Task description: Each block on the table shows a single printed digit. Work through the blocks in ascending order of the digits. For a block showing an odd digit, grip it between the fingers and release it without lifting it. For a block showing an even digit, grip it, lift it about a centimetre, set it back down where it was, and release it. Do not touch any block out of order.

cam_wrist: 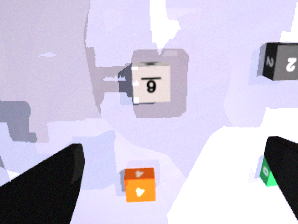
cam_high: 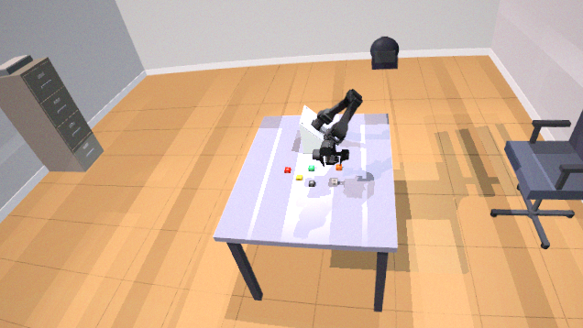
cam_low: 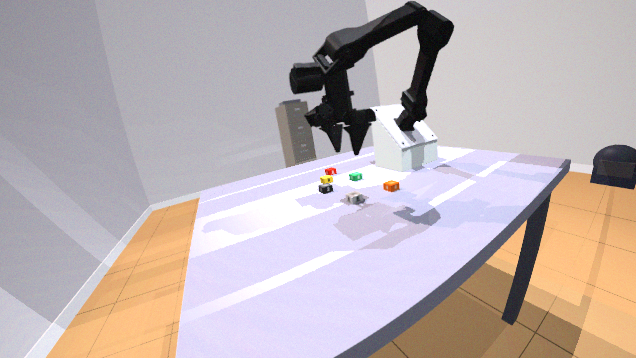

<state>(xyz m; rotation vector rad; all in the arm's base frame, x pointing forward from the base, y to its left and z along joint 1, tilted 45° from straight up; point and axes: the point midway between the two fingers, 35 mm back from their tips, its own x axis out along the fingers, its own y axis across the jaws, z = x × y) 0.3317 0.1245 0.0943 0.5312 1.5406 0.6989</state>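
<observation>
Now: gripper tip 15 cm to the left of the green block, 11 cm above it and 10 cm past it. The rest, counted from my gripper tip: orange block 12 cm behind, 11 cm below, 1 cm to the left; white block 11 cm below, 1 cm to the left; black block 12 cm to the right, 11 cm below, 2 cm ahead.
</observation>
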